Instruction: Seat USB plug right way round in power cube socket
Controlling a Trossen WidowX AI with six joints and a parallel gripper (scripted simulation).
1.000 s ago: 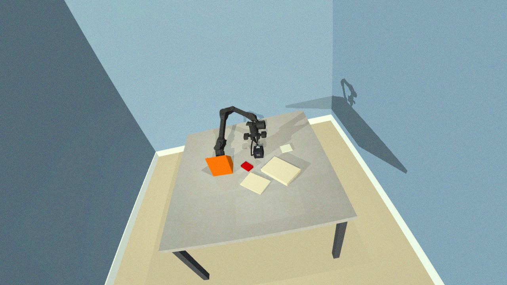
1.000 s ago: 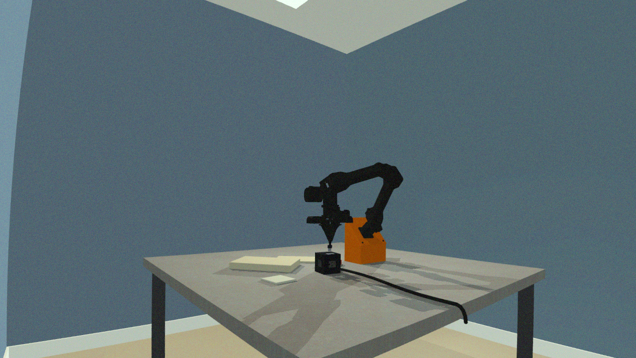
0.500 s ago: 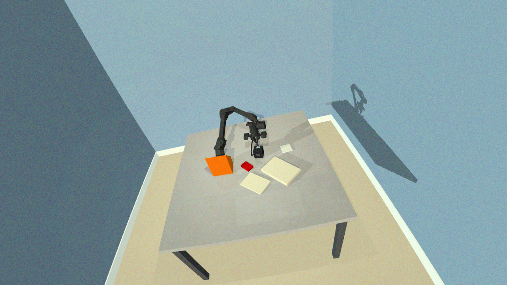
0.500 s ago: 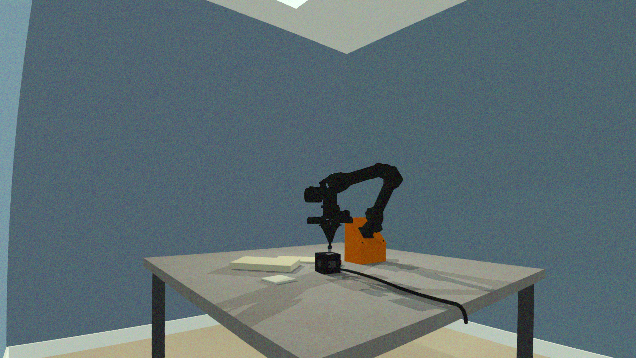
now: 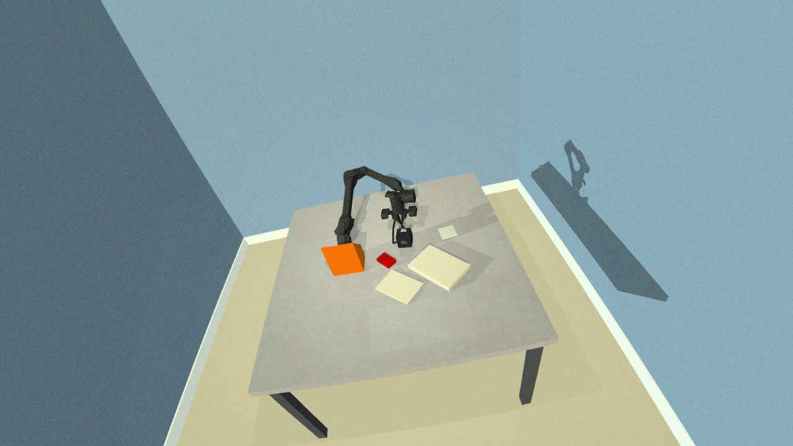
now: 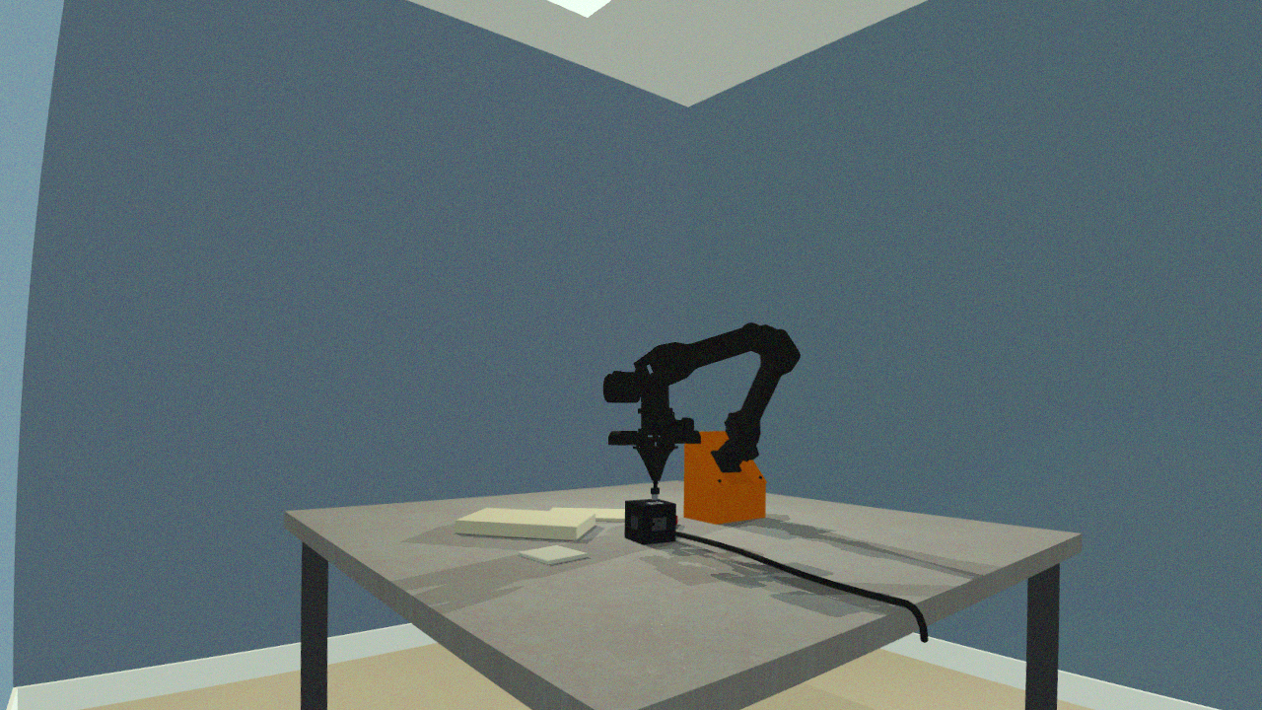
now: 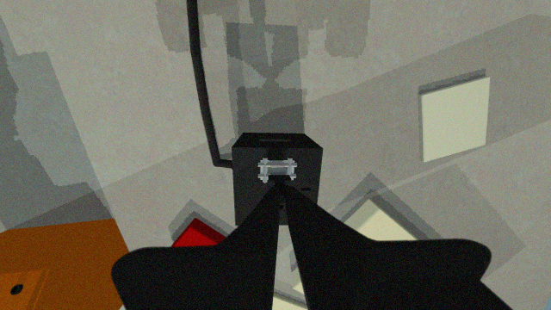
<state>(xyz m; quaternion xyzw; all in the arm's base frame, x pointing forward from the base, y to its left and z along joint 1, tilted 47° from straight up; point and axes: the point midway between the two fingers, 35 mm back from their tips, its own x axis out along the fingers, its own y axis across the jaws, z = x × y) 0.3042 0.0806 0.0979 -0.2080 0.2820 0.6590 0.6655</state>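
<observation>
The usb plug is 2 cm below my gripper tip. From my gripper tip the other things lie so: silver-framed usb socket (5 cm below); small cream tile (24 cm ahead, 1 cm to the left, 12 cm below); red block (11 cm behind, 15 cm to the right, 11 cm below).
</observation>
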